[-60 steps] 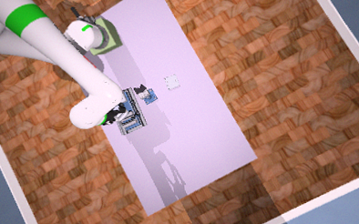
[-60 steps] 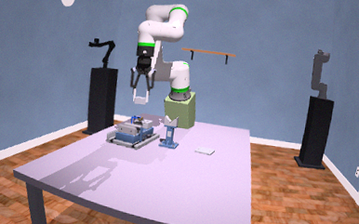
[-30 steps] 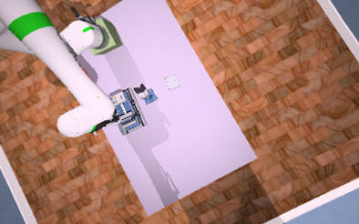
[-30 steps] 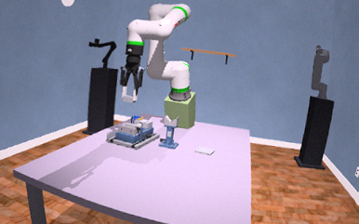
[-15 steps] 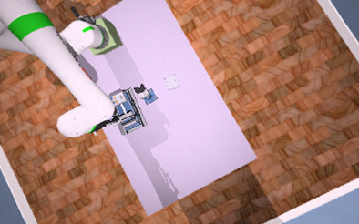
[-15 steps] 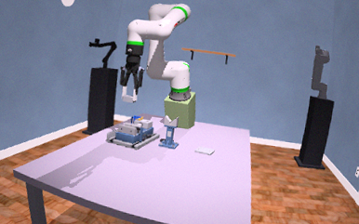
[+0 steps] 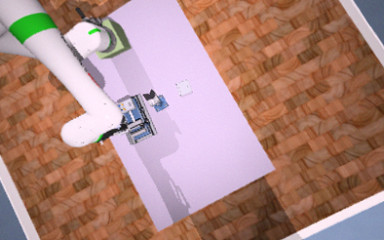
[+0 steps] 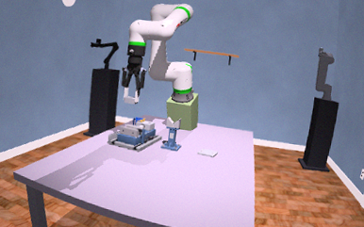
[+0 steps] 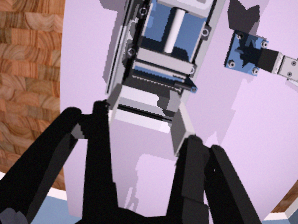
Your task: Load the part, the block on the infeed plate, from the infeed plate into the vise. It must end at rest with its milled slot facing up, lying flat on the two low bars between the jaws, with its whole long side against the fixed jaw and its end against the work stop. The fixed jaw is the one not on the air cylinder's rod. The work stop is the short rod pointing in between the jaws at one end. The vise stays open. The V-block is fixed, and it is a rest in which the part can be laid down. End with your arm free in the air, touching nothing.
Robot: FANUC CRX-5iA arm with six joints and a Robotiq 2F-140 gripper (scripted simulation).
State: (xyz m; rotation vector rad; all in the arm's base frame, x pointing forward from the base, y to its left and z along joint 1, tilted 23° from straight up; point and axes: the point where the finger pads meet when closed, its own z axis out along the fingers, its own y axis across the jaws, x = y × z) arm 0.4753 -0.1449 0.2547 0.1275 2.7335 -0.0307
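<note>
Now: hand 18 cm above the air cylinder rod, 8 cm past it and 3 cm to the right of it. Round my hand: part: 2 cm below.
</note>
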